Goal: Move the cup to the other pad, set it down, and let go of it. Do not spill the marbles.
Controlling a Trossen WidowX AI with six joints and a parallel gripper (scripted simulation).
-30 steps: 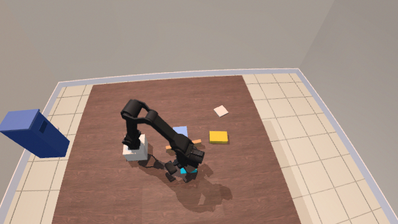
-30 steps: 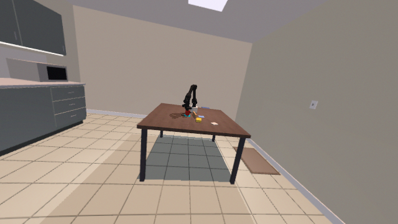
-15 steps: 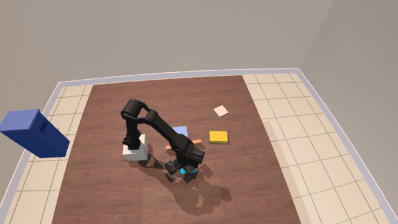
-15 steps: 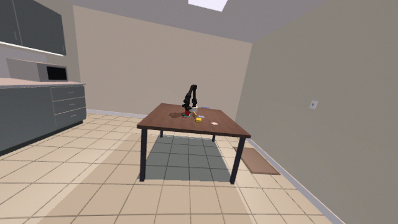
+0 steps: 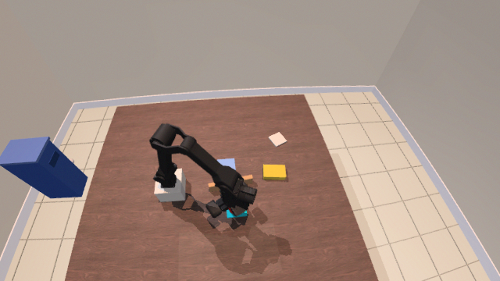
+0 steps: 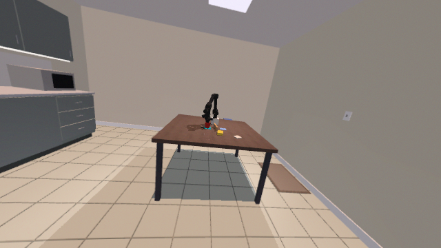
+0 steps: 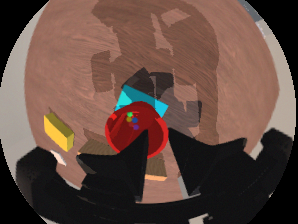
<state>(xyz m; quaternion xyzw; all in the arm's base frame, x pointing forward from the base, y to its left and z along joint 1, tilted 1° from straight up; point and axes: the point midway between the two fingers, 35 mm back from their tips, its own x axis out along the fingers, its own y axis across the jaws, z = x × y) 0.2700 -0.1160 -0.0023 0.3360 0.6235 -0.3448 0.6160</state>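
The red cup lies 3 cm ahead of my gripper tip, 1 cm to the left of it and 2 cm below it. The rest, counted from my gripper tip: pale square: 29 cm ahead, 40 cm to the left, 5 cm below; yellow block: 23 cm ahead, 18 cm to the left, 4 cm below; cyan pad: 3 cm ahead, 2 cm to the left, 7 cm below.
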